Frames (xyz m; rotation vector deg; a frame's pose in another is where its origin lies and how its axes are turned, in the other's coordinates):
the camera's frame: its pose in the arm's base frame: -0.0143 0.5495 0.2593 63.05 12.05 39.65
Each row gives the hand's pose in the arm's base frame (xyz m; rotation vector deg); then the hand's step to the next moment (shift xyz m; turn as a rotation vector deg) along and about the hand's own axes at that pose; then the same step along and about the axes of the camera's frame.
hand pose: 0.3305 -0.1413 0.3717 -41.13 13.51 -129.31
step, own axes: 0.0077 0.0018 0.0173 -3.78 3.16 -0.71
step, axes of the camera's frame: 0.0043 0.0105 0.0153 2.48 -4.31 -0.08
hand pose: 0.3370 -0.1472 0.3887 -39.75 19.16 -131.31
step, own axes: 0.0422 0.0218 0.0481 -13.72 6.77 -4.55
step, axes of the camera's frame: -0.0096 0.0223 0.0631 8.27 -12.89 -4.49
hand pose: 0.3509 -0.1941 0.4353 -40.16 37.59 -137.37
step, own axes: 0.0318 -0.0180 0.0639 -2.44 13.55 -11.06
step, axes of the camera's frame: 0.0037 0.0492 0.0546 -6.04 -16.13 -3.89
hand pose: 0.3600 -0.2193 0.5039 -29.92 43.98 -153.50
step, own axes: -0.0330 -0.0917 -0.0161 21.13 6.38 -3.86
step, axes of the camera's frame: 0.0665 0.0491 -0.0540 -22.06 3.73 -1.19
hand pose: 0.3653 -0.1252 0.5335 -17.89 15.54 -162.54
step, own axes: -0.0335 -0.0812 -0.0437 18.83 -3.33 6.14
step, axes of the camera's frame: 0.0520 -0.0021 -0.0831 -13.41 14.90 -1.21
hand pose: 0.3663 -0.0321 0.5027 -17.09 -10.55 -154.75
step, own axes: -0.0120 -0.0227 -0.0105 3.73 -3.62 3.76
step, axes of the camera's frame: 0.0111 -0.0064 -0.0246 -0.97 6.04 -1.93
